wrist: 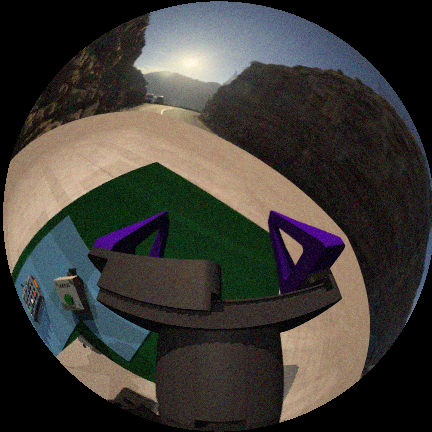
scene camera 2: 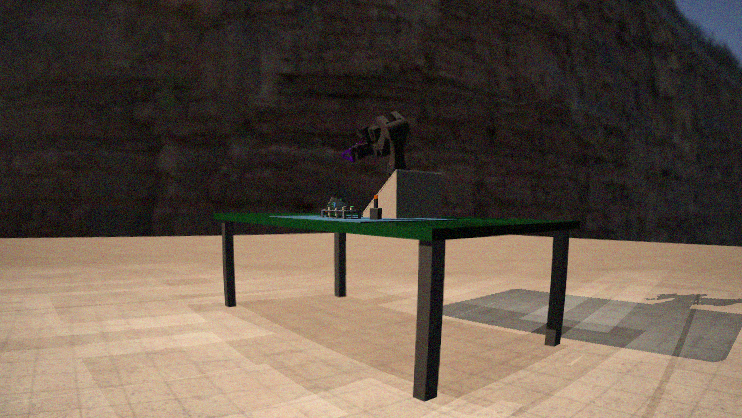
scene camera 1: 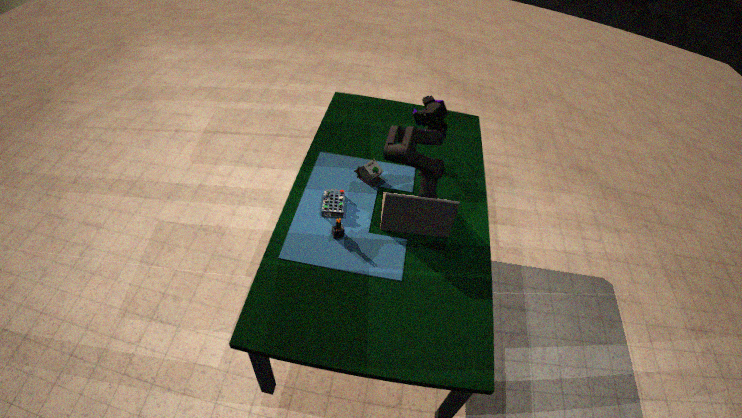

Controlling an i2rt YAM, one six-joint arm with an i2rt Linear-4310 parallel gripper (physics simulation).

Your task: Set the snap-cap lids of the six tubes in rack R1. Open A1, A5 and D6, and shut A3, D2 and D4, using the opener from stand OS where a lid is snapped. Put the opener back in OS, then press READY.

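Places are measured from the arm's base along level axes (x ahead, y left, z up), in millimetres.
Pixels of known places: gripper, between the fingertips: [wrist: 218, 216] [scene camera 2: 346, 152]; arm's base, origin of its link: [scene camera 2: 410, 188] [scene camera 1: 427, 197].
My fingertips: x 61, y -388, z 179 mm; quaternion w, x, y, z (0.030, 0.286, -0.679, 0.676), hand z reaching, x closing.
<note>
Ahead of a thing's pixels: the offset from my fingertips to its top centre. Level surfaces: height alone.
My gripper [scene camera 1: 426, 105] [scene camera 2: 348, 154] [wrist: 218, 216] is open, its purple fingers wide apart with nothing between them. It is high above the far end of the table, away from the rack. Rack R1 @(dy +400, dx +300, dz -239 mm) [scene camera 1: 332, 213] [scene camera 2: 341, 213] [wrist: 33, 298] stands on the blue mat with several small coloured lids; their states are too small to tell. The opener @(dy +553, dx +250, dz -212 mm) [scene camera 1: 338, 222] [scene camera 2: 375, 199], dark with an orange top, stands upright in stand OS @(dy +553, dx +250, dz -257 mm) [scene camera 1: 338, 233] [scene camera 2: 375, 213], beside the rack. A green button @(dy +210, dx +163, dz -222 mm) [scene camera 1: 374, 169] [wrist: 68, 299], apparently READY, is on a tilted grey box @(dy +198, dx +182, dz -213 mm) [wrist: 62, 284].
The blue mat @(dz -297 mm) [scene camera 1: 306, 249] [wrist: 117, 337] lies on the green table [scene camera 1: 311, 311] [scene camera 2: 332, 224] [wrist: 200, 235]. A large grey block [scene camera 1: 420, 215] [scene camera 2: 417, 194] stands near the arm's base, beside the mat. The button box is nearer the arm than the rack.
</note>
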